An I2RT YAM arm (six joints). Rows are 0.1 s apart.
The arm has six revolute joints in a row. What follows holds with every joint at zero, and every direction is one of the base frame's.
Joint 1 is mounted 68 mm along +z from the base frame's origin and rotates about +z.
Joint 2 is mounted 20 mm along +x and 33.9 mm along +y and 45.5 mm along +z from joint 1 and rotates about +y.
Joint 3 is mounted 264 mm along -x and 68.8 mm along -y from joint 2 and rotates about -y.
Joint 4 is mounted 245 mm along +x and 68.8 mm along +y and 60 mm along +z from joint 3 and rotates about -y.
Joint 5 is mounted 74 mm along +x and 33.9 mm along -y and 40.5 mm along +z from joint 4 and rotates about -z.
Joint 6 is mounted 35.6 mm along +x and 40.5 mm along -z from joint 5 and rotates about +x.
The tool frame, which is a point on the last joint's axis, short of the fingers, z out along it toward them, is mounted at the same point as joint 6; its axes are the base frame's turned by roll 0, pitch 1.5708 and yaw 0 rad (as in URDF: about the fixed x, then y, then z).
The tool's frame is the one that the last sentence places.
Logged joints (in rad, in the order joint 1, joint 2, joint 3, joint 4, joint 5, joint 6), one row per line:
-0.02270, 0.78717, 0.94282, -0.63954, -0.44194, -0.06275
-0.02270, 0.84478, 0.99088, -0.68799, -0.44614, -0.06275
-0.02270, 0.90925, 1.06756, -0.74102, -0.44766, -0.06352
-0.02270, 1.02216, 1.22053, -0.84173, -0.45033, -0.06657
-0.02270, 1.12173, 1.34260, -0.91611, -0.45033, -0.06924
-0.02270, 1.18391, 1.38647, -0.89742, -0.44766, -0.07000
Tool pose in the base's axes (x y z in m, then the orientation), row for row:
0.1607, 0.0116, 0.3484, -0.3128, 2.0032, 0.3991
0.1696, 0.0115, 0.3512, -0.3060, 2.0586, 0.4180
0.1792, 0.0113, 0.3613, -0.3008, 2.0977, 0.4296
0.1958, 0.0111, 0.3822, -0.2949, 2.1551, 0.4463
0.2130, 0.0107, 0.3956, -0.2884, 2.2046, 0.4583
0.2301, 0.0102, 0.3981, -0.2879, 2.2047, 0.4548
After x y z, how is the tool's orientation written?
As a rotation vector, in radians.
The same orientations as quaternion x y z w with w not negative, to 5 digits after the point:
-0.13002, 0.83267, 0.16589, 0.51208
-0.12585, 0.84664, 0.17191, 0.48766
-0.12277, 0.85614, 0.17533, 0.47033
-0.11897, 0.86943, 0.18005, 0.44444
-0.11517, 0.88039, 0.18302, 0.42208
-0.11499, 0.88056, 0.18165, 0.42238

